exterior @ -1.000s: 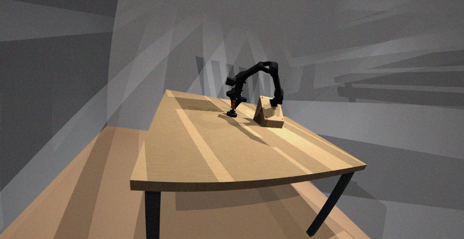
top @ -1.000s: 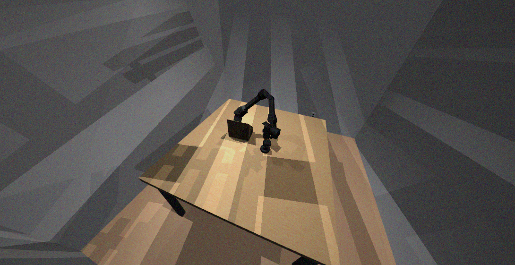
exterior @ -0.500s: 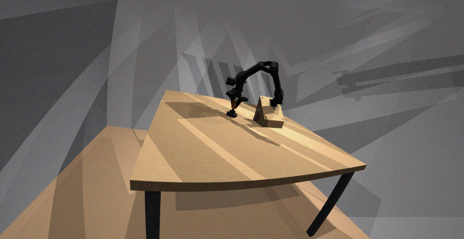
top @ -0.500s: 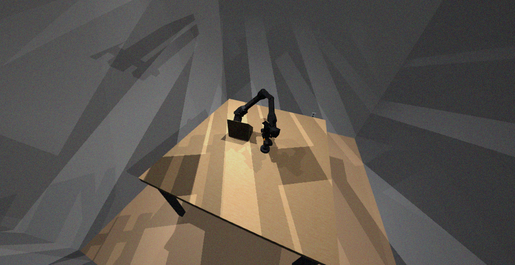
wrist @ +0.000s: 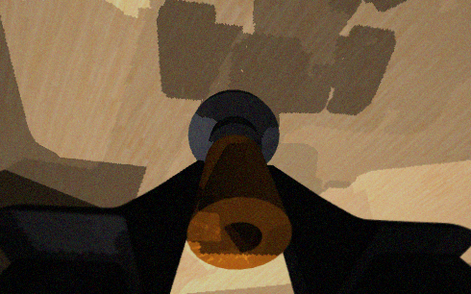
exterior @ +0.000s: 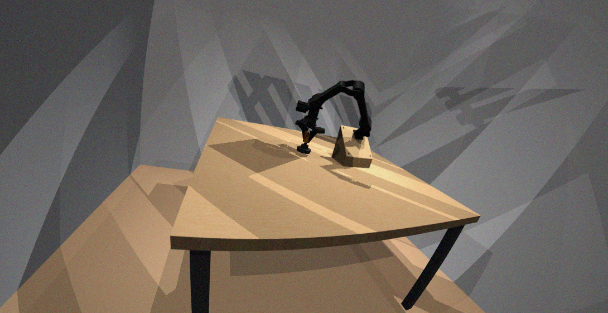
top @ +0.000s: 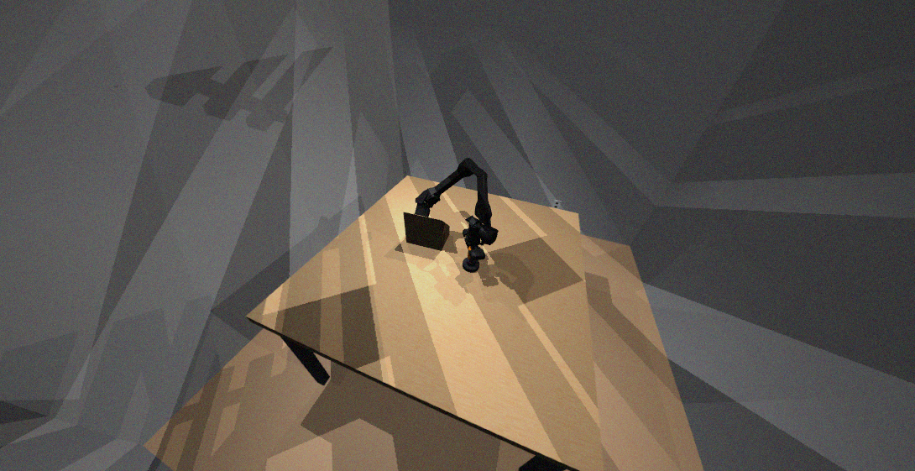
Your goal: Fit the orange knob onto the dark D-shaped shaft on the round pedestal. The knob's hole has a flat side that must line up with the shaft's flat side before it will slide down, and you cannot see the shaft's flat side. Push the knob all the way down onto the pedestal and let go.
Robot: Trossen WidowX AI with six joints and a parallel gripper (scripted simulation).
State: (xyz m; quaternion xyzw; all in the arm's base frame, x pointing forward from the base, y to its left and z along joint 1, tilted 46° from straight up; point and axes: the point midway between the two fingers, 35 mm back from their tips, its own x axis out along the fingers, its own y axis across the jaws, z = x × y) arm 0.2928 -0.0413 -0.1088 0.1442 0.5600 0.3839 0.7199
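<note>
The orange knob is 2 cm above my gripper tip. From my gripper tip the other things lie so: dark round pedestal 4 cm below.
</note>
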